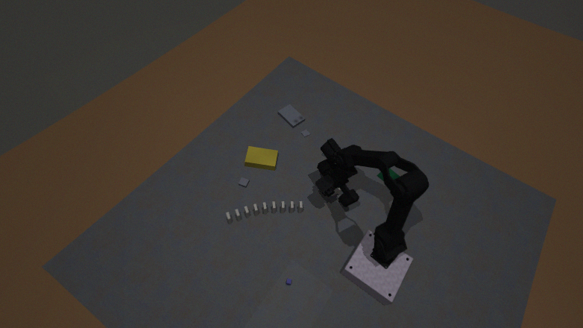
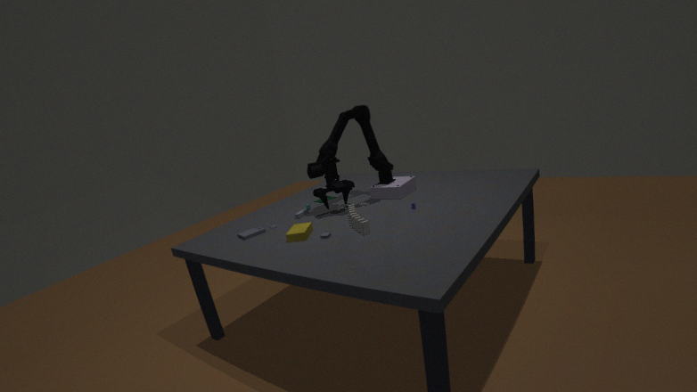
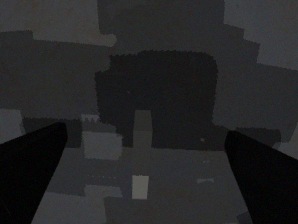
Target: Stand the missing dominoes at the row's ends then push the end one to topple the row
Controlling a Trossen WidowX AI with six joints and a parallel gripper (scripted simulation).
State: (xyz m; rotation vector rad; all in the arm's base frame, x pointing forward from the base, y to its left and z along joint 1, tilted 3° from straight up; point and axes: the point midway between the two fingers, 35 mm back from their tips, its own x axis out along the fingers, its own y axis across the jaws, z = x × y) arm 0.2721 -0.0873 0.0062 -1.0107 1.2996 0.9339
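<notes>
The grey bar lies 110 mm ahead of my gripper tip, 130 mm to the right of it and 10 mm below it. From my gripper tip the other things lie so: green card: 130 mm behind, 230 mm to the right, 20 mm below; small grey square: 270 mm ahead, 150 mm to the right, 20 mm below; teal cube: 30 mm ahead, 180 mm to the right, 10 mm below.
</notes>
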